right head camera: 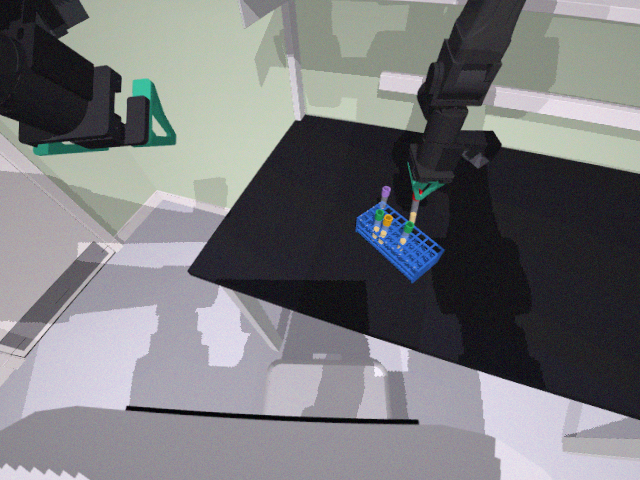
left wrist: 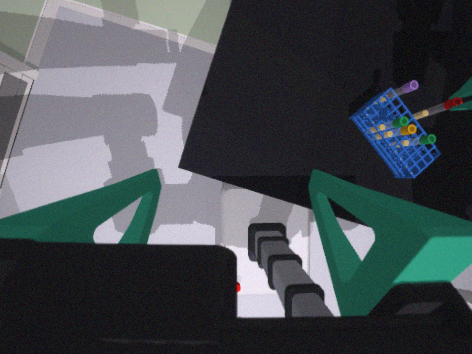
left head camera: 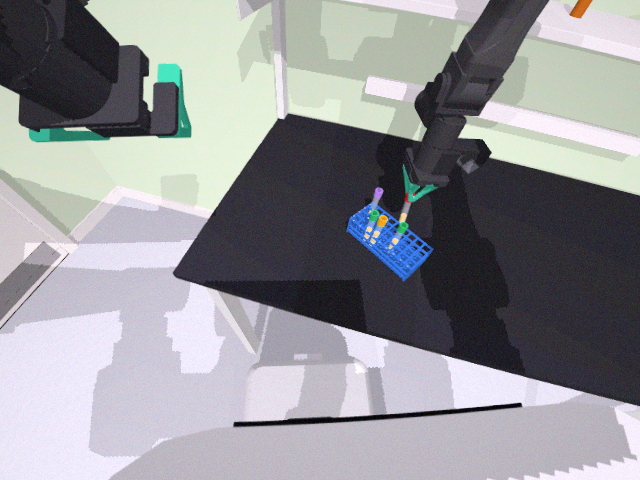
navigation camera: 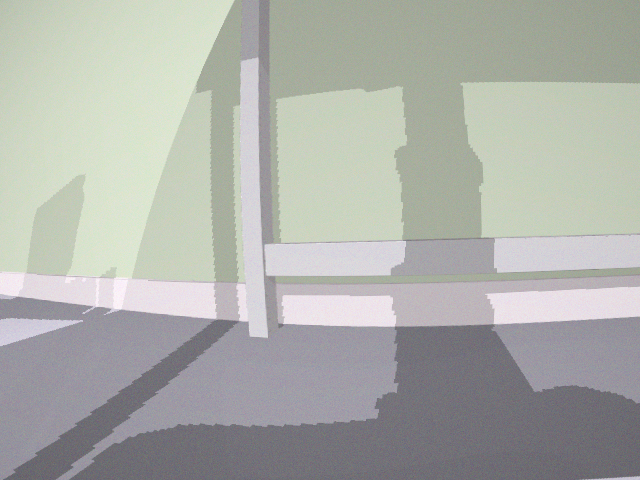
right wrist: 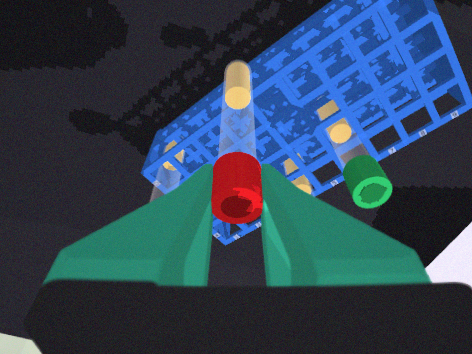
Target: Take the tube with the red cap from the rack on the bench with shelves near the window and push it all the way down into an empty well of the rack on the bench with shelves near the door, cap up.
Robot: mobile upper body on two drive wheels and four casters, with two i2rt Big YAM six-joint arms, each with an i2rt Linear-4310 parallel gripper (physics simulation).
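Places are measured from the left arm's base along level axes (x back, y right, z up), in millimetres.
Where they show: left gripper, between the fingertips: (right head camera: pixel 140 142) (left wrist: pixel 234 178) (left head camera: pixel 149 133); right gripper, between the fingertips: (right head camera: pixel 417 196) (left wrist: pixel 451 104) (left head camera: pixel 409 198) (right wrist: pixel 237 178).
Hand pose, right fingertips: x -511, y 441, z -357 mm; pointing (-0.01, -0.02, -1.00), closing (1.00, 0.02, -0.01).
Things, the pixels of their centre, and the offset from my right fingertips. "spot": a spot on its surface instead. Level surfaces: height alone.
- red-capped tube, middle of its body: (right wrist: pixel 237 119) (right head camera: pixel 414 208) (left head camera: pixel 405 210) (left wrist: pixel 432 110) dx +0, dy +4, dz -41 mm
- blue rack, a spot on its surface: (right head camera: pixel 428 267) (left head camera: pixel 418 266) spot: dx +115, dy +35, dz -117 mm
- purple-capped tube, middle of its body: (right wrist: pixel 167 181) (right head camera: pixel 382 204) (left head camera: pixel 373 205) (left wrist: pixel 392 94) dx -45, dy -60, dz -75 mm
- orange-capped tube, a spot on its surface: (left head camera: pixel 382 220) spot: dx +52, dy -70, dz -20 mm
- black bench top, height of its surface: dz -139 mm
- orange object, a spot on its surface: (left head camera: pixel 578 9) spot: dx -235, dy +320, dz +331 mm
My right gripper (left head camera: pixel 410 198) (right head camera: pixel 418 196) (right wrist: pixel 237 178) is shut on the red-capped tube (left head camera: pixel 404 209) (right head camera: pixel 414 209) (left wrist: pixel 440 108) (right wrist: pixel 237 125). The cap is between the fingertips and the tube's yellow-filled end points down and away. In both head views that end overlaps the back edge of the blue rack (left head camera: pixel 419 267) (right head camera: pixel 428 267); it appears above the rack, not in a well. The rack holds a purple-capped tube (left head camera: pixel 378 192), two green-capped tubes (left head camera: pixel 374 215) (left head camera: pixel 403 227) and an orange-capped tube (left head camera: pixel 382 220). Several wells at the right end look empty. My left gripper (left wrist: pixel 234 178) is open and empty, left of the bench.
The rack stands on a black bench top (left head camera: pixel 258 206) (right head camera: pixel 279 206). A white stool (left head camera: pixel 273 387) stands at the bench's front. A white upright (left head camera: pixel 279 67) (navigation camera: pixel 255 206) and a rail (left head camera: pixel 385 88) are at the back. An orange object (left head camera: pixel 578 9) lies on a shelf.
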